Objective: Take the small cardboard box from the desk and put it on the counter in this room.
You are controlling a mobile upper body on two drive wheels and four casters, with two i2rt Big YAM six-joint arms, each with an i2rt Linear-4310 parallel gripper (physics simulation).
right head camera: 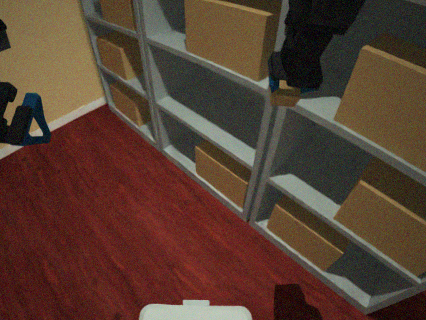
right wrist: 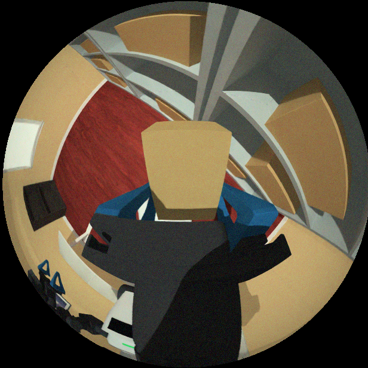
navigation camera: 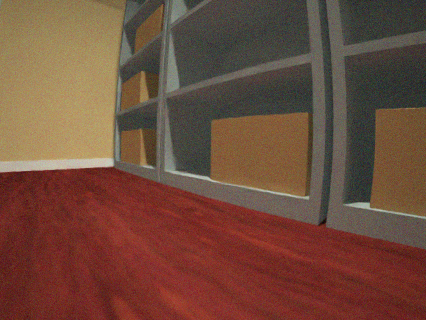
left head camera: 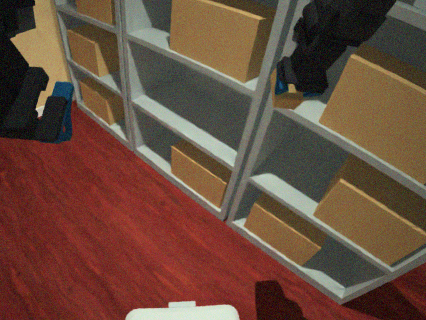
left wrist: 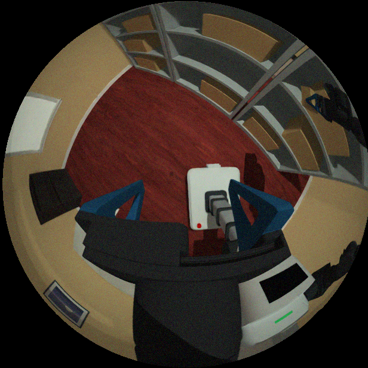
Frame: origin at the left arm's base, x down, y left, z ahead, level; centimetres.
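Where they show: left gripper, fingertip midpoint: (right head camera: 23, 136) (left head camera: 36, 133); right gripper, fingertip midpoint: (right head camera: 284, 91) (left head camera: 286, 94).
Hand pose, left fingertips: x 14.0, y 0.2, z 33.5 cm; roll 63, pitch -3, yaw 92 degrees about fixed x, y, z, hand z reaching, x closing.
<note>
After its pixels a point has its place.
My right gripper (left head camera: 298, 91) (right head camera: 292, 89) {z 59.2, x 21.7, y -45.2 cm} (right wrist: 185, 183) is shut on the small cardboard box (left head camera: 287, 101) {z 56.1, x 21.8, y -44.3 cm} (right head camera: 285, 98) {z 56.0, x 21.7, y -44.8 cm} (right wrist: 187, 162). The box is held up in the air, and in both head views it shows in front of the grey shelving. My left gripper (left wrist: 186, 184) (right wrist: 51, 265) is open and empty, at the far left of both head views. A white table top (left wrist: 102, 265) (right wrist: 82, 267) shows partly at lower left in both wrist views; whether it is the desk or the counter I cannot tell.
Grey shelving (left head camera: 257, 110) {z 91.6, x 49.5, y -52.7 cm} (right head camera: 265, 150) {z 93.1, x 74.6, y -54.5 cm} (navigation camera: 318, 100) {z 92.7, x 103.3, y -51.3 cm} with several larger cardboard boxes runs along the right side. A beige wall (right head camera: 45, 60) {z 201.4, x 72.9, y 119.1 cm} (navigation camera: 55, 75) {z 189.2, x 53.8, y 130.9 cm} is at the left. A dark bookcase (left wrist: 52, 195) (right wrist: 45, 205) and a window (left wrist: 32, 125) (right wrist: 21, 145) are farther left.
</note>
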